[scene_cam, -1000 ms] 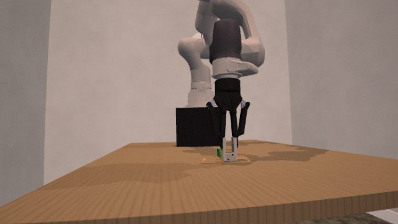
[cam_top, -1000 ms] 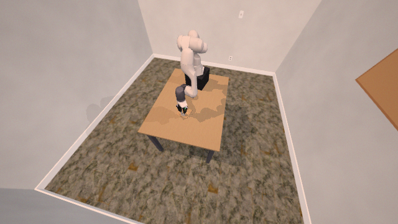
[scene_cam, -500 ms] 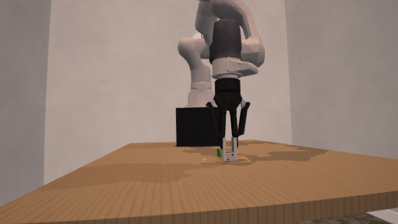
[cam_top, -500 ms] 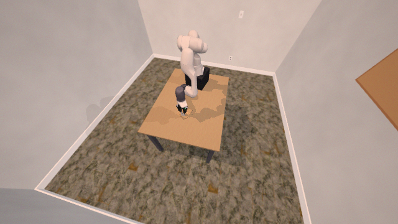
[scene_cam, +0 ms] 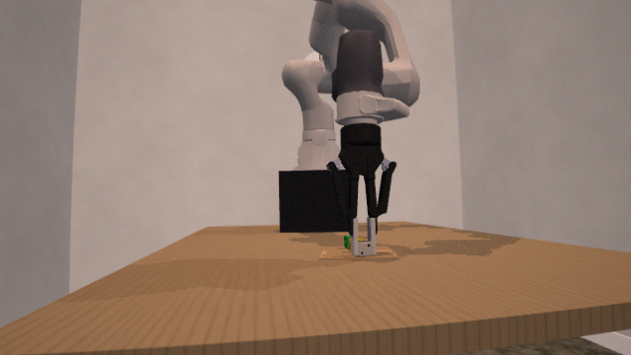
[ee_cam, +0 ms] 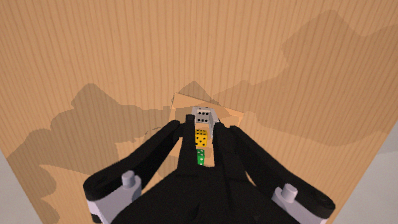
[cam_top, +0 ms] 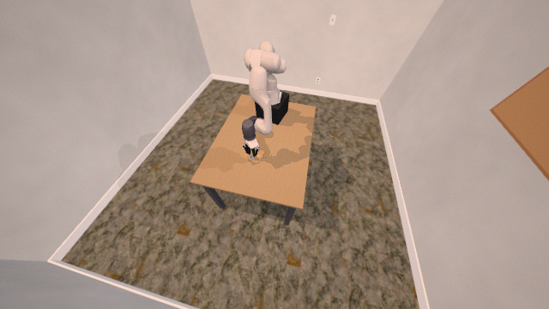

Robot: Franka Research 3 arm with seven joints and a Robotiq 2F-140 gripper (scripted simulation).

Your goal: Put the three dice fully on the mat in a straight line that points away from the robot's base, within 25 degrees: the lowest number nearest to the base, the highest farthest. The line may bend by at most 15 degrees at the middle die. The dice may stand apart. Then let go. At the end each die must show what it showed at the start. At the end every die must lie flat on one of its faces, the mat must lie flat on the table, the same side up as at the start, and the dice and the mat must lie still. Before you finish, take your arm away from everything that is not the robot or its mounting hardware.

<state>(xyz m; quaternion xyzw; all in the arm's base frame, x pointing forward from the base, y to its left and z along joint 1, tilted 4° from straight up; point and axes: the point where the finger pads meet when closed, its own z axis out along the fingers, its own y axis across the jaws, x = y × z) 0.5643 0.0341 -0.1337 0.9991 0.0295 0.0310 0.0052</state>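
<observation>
Now: hand 20 mm above the white die. Also, from my hand: tan mat (50 mm behind, 40 mm below); then green die (90 mm behind, 10 mm to the right, 20 mm below); then yellow die (50 mm behind, 20 mm below).
</observation>
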